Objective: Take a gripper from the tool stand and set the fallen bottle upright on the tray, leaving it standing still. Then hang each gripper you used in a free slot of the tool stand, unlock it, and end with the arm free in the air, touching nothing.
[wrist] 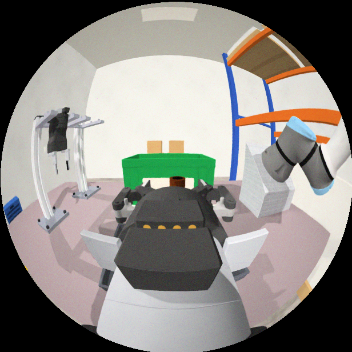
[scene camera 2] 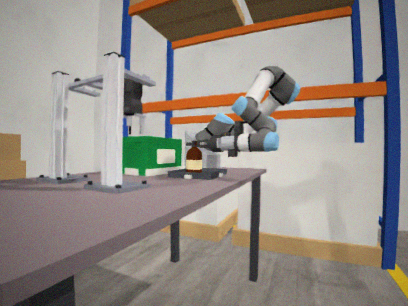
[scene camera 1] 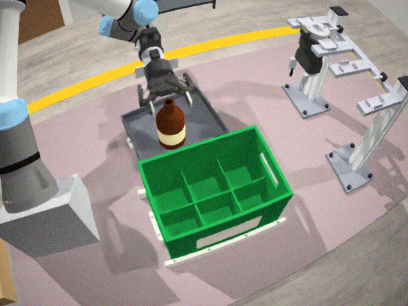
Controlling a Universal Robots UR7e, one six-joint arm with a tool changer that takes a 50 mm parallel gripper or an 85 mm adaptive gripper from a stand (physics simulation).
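Places are measured from the arm's base along level axes (x ahead, y left, z up), in centimetres.
Where they show: hand, tool point: (scene camera 1: 155, 64); arm's base, link origin: (scene camera 1: 32, 199).
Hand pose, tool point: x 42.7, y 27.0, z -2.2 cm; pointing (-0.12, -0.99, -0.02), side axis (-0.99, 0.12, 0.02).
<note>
Each offset is from my tool point to the top centre of the thing.
The brown bottle with a cream label @[dx -2.4, dy -16.1, dz +1.4 cm] (scene camera 1: 171, 122) (scene camera 2: 194, 156) (wrist: 177, 181) stands upright on the dark tray (scene camera 1: 205, 117) (scene camera 2: 212, 174). My adaptive gripper (scene camera 1: 170, 104) (wrist: 174, 185) is level and open, its fingers spread wide at bottle-neck height, with nothing held. It is on the side of the bottle away from the crate; the exact gap to the neck is hard to tell. The tool stand (scene camera 1: 372, 135) (scene camera 2: 113, 125) (wrist: 40, 170) holds the black parallel gripper (scene camera 1: 309, 55) (scene camera 2: 132, 95) (wrist: 58, 132) near one post. Empty slots show on its other side.
A green divided crate @[dx -2.7, dy -40.0, dz +2.9 cm] (scene camera 1: 275, 210) (scene camera 2: 139, 155) (wrist: 170, 165) stands right beside the tray, beyond the bottle from my gripper. The arm's grey pedestal (scene camera 1: 55, 232) (wrist: 262, 192) is on the table. A blue and orange shelf rack (scene camera 2: 390, 150) (wrist: 234, 140) stands behind the table.
</note>
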